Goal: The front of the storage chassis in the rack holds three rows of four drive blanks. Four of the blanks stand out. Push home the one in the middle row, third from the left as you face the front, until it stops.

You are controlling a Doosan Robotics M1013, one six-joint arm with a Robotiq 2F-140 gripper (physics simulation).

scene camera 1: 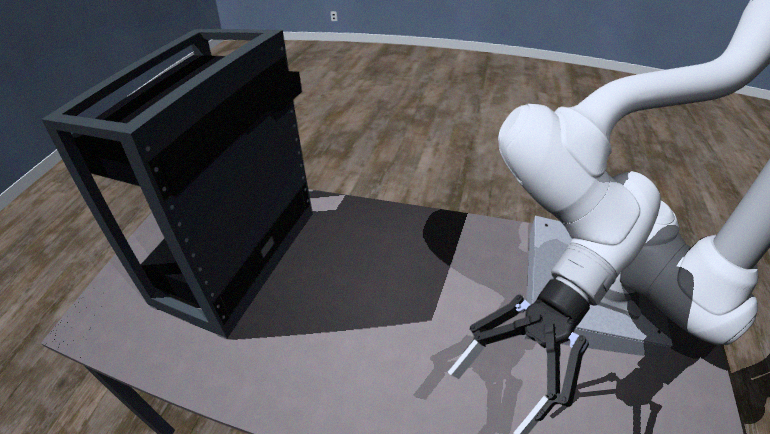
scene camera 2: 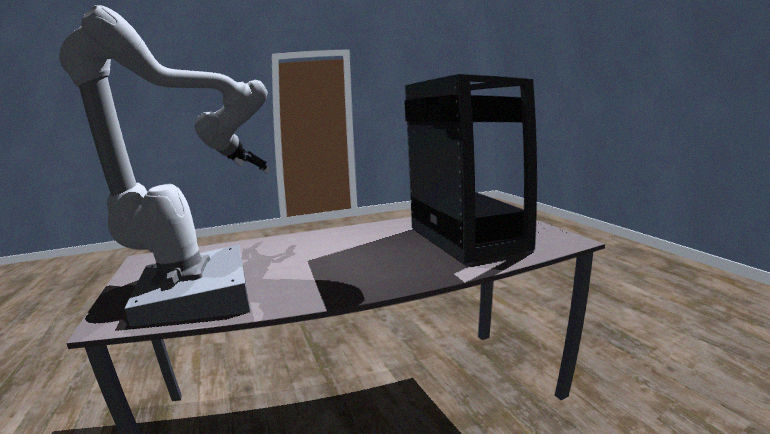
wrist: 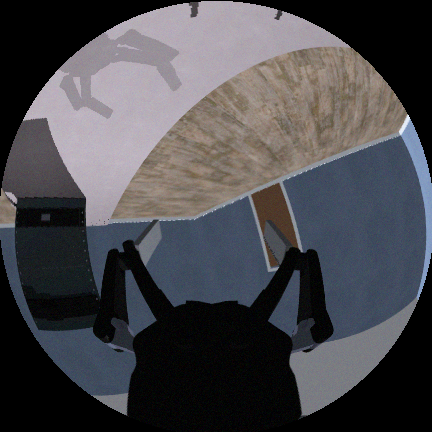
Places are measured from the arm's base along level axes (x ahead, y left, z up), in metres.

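Pixels of known places: gripper, fingertip midpoint: (scene camera 1: 484, 404) (scene camera 2: 254, 167) (wrist: 211, 229); arm's base, origin of the base link: (scene camera 2: 181, 271).
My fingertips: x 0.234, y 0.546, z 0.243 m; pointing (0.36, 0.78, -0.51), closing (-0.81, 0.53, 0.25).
Note:
For each thing: its middle in the pictures, then the offset to it from my fingertips. "spot": a spot on its surface instead. Level surfaces: height alone.
- black unit, body centre: (scene camera 1: 268, 83) (scene camera 2: 450, 108) 0.673 m ahead, 0.474 m right, 0.185 m up
- black unit with a small light label, surface spot: (scene camera 1: 266, 246) (scene camera 2: 433, 217) (wrist: 45, 218) spot: 0.651 m ahead, 0.307 m right, 0.209 m down
- table, its level: 0.315 m down
The rack (scene camera 1: 215, 69) (scene camera 2: 468, 188) (wrist: 50, 202) is a dark open frame standing upright on the table. Its front faces the arm and is in deep shade. A black unit (scene camera 1: 293, 85) (scene camera 2: 431, 109) near the rack's top stands out from the front. Another black unit with a small light label (scene camera 1: 266, 246) (scene camera 2: 433, 218) (wrist: 45, 217) sits at the bottom. The drive blanks, their rows and which ones stand out cannot be made out. My gripper (scene camera 1: 487, 401) (scene camera 2: 252, 167) (wrist: 211, 229) is open and empty, well apart from the rack, above the table on the arm's side.
The arm's grey base block (scene camera 1: 620, 328) (scene camera 2: 188, 310) stands at the other end of the table (scene camera 1: 323, 372) (scene camera 2: 566, 248) (wrist: 210, 55). The rack's shadow lies on the table between them. A brown door (scene camera 2: 312, 134) (wrist: 272, 200) is in the wall behind.

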